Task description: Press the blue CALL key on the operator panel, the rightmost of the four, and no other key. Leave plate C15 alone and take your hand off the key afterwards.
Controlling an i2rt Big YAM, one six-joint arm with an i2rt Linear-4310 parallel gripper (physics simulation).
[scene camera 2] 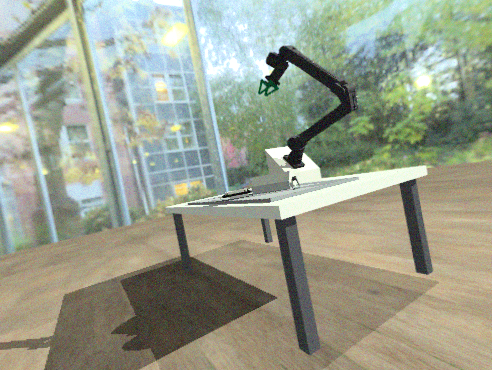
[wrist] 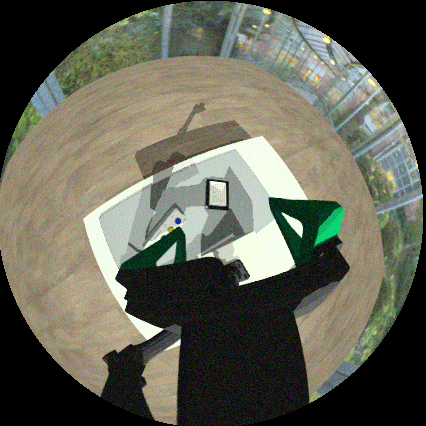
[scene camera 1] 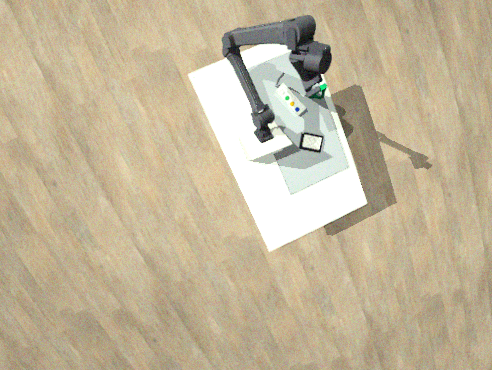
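Observation:
You'd find my gripper (wrist: 224, 217) open with nothing in it, and there's a white button panel (scene camera 2: 284, 180) in view too.

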